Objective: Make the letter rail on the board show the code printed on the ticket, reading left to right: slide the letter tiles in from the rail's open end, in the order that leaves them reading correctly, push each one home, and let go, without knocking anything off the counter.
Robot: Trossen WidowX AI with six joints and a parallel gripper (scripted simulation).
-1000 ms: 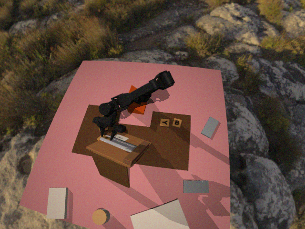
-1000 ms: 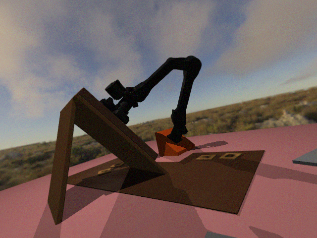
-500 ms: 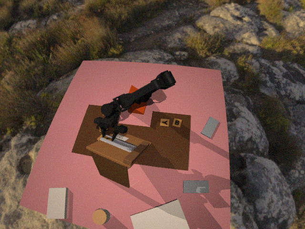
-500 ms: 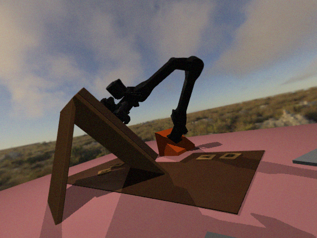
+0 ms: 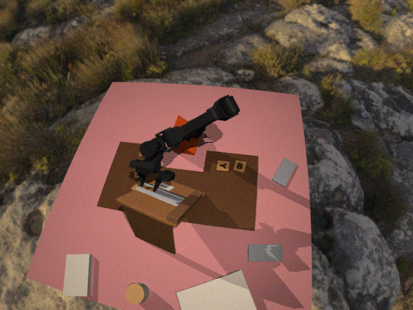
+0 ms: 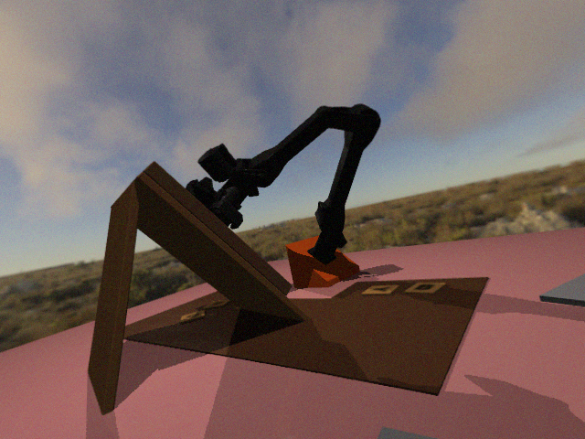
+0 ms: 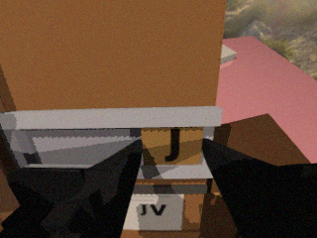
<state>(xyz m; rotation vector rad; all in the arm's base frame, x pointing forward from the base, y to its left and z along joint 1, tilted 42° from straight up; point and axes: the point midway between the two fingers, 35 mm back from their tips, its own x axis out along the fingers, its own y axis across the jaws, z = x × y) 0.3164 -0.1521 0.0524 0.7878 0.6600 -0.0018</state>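
The white ticket is 5 cm behind my gripper tip, 4 cm to the left of it and 8 cm below it. From my gripper tip the other things lie so: brown mat 15 cm behind, 8 cm to the left, 16 cm below; white block 40 cm ahead, 29 cm to the right, 15 cm below.
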